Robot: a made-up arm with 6 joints.
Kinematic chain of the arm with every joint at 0, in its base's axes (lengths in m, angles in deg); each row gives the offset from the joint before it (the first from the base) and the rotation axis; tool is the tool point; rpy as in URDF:
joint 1: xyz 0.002 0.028 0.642 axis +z
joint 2: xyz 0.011 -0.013 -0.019 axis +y
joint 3: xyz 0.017 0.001 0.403 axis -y
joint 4: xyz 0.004 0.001 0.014 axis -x
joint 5: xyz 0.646 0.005 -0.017 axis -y
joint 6: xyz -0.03 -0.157 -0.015 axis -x
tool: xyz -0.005 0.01 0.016 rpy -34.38 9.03 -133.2
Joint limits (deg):
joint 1: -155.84..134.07
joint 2: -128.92..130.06
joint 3: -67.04..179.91
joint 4: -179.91..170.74
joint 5: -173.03..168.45
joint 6: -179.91..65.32
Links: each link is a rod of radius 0.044 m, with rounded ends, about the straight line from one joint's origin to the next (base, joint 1, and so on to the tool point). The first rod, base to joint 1, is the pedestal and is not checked.
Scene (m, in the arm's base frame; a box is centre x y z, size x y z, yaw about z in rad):
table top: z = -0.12
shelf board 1: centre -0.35 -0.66 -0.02 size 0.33 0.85 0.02 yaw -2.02
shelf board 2: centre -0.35 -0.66 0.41 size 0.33 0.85 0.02 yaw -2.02
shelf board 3: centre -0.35 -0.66 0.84 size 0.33 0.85 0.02 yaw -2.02
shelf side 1: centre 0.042 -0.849 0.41 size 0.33 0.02 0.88 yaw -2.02
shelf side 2: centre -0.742 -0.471 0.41 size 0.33 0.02 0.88 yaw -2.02
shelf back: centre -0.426 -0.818 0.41 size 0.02 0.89 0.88 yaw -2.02
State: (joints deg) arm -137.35 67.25 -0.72 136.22 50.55 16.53
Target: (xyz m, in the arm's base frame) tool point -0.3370 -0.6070 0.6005
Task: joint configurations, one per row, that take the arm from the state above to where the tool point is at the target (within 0.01 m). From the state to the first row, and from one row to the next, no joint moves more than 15 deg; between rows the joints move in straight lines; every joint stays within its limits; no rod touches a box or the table.
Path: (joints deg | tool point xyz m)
1: -140.79 62.60 -11.43 136.74 49.48 16.40 | -0.4923 -0.4507 0.2274
2: -144.22 57.96 -22.13 137.26 48.41 16.27 | -0.4564 -0.3762 0.2274
3: -147.66 53.31 -32.84 137.78 47.34 16.14 | -0.4094 -0.3051 0.2329
4: -144.31 39.93 -39.48 139.39 45.59 15.72 | -0.3924 -0.3358 0.3298
5: -140.95 26.54 -46.12 141.00 43.84 15.29 | -0.3589 -0.3542 0.4181
6: -137.59 13.16 -52.76 142.61 42.09 14.86 | -0.3136 -0.3596 0.4941
7: -134.24 -0.22 -59.40 144.21 40.34 14.44 | -0.2613 -0.3530 0.5554
8: -130.88 -13.61 -66.04 145.82 38.59 14.01 | -0.2067 -0.3366 0.6005
9: -128.52 -0.59 -51.63 144.61 40.88 14.36 | -0.2586 -0.4243 0.6207
10: -126.16 12.42 -37.22 143.40 43.17 14.70 | -0.3030 -0.5159 0.6205
11: -123.80 25.44 -22.81 142.18 45.47 15.05 | -0.3370 -0.6070 0.6005

